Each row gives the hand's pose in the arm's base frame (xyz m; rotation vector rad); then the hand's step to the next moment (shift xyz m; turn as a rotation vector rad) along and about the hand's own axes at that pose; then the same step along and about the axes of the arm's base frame.
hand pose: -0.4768 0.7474 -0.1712 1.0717 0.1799 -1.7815
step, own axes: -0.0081 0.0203 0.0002 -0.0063 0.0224 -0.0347
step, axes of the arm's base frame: 0.0171 -0.0044 0.0129 0.0389 0.0128 -0.0085
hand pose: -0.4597 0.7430 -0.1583 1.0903 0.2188 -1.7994
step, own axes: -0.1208 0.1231 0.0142 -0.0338 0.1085 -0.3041
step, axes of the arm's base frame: 0.1052 0.0082 0.1372 0.2671 0.1421 -0.1177
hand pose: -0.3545 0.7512 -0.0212 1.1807 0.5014 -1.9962
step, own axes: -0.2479 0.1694 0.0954 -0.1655 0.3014 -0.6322
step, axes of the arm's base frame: 0.1478 -0.0707 0.2691 0.6413 0.2853 -0.1591
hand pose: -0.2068 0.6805 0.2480 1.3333 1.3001 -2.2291
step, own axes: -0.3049 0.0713 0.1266 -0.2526 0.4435 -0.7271
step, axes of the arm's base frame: 0.1368 -0.2091 0.2272 0.8289 0.2582 -0.1883
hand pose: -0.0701 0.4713 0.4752 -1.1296 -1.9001 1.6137
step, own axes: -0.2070 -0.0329 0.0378 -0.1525 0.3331 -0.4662
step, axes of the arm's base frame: 0.0842 -0.1856 0.0618 0.5414 0.1732 -0.1688
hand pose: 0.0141 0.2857 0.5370 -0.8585 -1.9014 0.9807
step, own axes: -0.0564 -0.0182 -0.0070 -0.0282 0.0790 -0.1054
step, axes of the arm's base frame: 0.0273 -0.0531 -0.0013 0.1204 0.0461 -0.0392
